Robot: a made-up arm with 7 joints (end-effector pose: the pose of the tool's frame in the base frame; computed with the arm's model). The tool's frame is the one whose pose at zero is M.
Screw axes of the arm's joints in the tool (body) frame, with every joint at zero. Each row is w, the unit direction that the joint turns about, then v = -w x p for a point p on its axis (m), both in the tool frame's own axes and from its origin. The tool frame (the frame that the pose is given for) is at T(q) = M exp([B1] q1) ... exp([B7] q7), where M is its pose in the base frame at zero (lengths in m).
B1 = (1, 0, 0, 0.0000, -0.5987, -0.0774)
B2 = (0, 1, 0, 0.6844, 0.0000, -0.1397)
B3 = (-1, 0, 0, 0.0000, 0.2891, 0.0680)
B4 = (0, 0, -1, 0.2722, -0.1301, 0.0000)
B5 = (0, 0, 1, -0.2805, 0.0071, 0.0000)
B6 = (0, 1, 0, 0.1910, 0.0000, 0.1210)
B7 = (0, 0, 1, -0.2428, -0.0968, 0.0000)
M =
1 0 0 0.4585
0 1 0 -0.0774
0 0 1 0.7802
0 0 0 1
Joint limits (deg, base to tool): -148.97..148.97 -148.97..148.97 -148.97..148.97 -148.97..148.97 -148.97..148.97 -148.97..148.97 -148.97..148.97
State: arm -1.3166 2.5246 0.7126 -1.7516 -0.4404 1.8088 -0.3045
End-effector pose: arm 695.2 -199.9 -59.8 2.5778 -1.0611 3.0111
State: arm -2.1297 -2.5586 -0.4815 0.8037 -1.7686 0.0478 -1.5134
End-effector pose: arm 260.7 84.1 1074.0 0.5698 0.2771 -1.2707
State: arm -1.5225 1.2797 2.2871 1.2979 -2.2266 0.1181 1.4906
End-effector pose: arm 882.1 -60.0 -362.5 -2.6186 0.5820 0.8921
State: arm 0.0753 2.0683 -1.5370 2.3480 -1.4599 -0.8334 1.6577
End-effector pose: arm 196.3 -49.9 29.1 -2.4778 -1.1035 -3.0733
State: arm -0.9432 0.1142 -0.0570 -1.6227 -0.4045 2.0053 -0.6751
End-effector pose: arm 200.5 326.7 249.6 -2.8163 0.0706 -1.1735
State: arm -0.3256 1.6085 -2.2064 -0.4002 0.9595 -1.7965 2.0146
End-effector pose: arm 510.2 175.4 -265.2 -1.6047 -0.8421 0.7018
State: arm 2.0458 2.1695 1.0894 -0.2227 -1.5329 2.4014 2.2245
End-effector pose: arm 1177.8 781.3 256.0 2.8869 -0.7257 1.8038
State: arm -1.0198 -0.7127 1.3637 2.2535 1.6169 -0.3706 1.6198
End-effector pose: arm -406.4 343.2 286.3 -2.8434 0.2664 -0.1409
